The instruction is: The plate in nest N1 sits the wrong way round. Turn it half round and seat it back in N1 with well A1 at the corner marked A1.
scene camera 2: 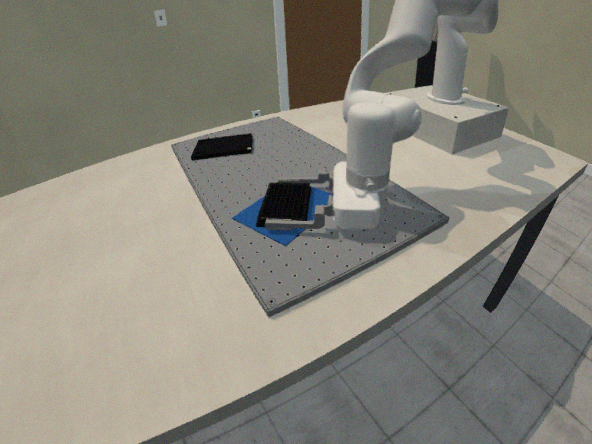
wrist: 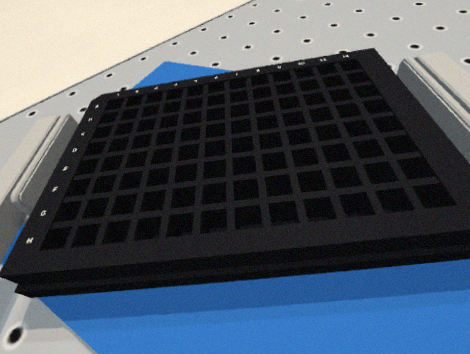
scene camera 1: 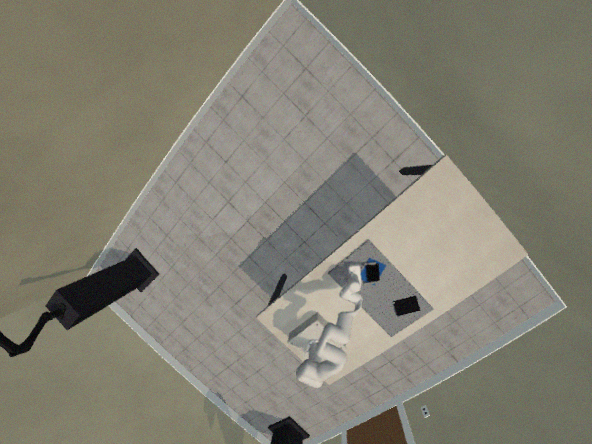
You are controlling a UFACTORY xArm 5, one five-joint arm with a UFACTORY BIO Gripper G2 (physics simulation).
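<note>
A black well plate (scene camera 1: pixel 372 273) (scene camera 2: pixel 290 202) (wrist: pixel 240 145) lies level over a blue square pad (scene camera 1: pixel 381 267) (scene camera 2: pixel 245 218) (wrist: pixel 300 320), turned relative to it. In the wrist view its row letters run down the left edge and its column numbers along the far edge; well A1 is at the far left corner. My gripper (scene camera 2: pixel 275 202) (wrist: pixel 236 91) is shut on the plate, one finger along each short side. Whether the plate rests on anything is hidden. A flat black rectangle (scene camera 1: pixel 406 305) (scene camera 2: pixel 223 146) with a small pale corner mark lies apart; no N1 label is readable.
A grey perforated board (scene camera 1: pixel 387 320) (scene camera 2: pixel 320 270) (wrist: pixel 340 25) carries both black items and the blue pad. The arm's pale base block (scene camera 1: pixel 306 331) (scene camera 2: pixel 452 125) stands on the cream table (scene camera 1: pixel 465 215) (scene camera 2: pixel 125 300), behind the board in scene camera 2.
</note>
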